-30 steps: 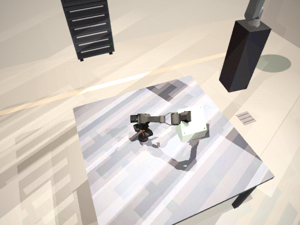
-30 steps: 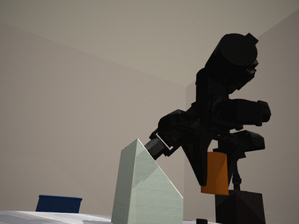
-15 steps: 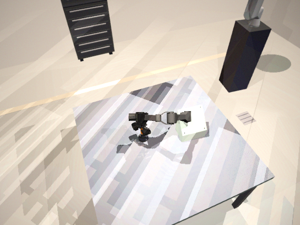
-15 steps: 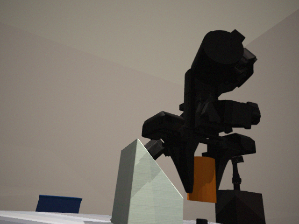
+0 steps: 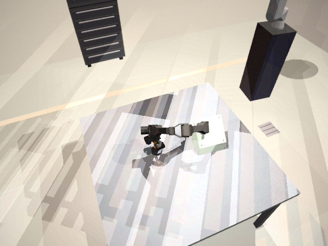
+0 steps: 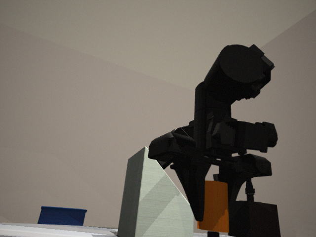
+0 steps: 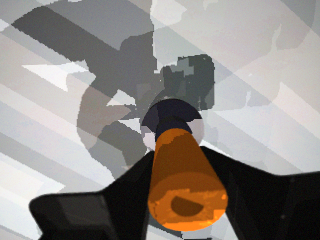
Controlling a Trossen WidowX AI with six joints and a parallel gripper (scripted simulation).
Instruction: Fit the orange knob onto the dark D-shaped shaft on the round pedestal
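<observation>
My gripper tip is 2 cm below the orange knob. Round my gripper tip: dark pedestal 4 cm below.
</observation>
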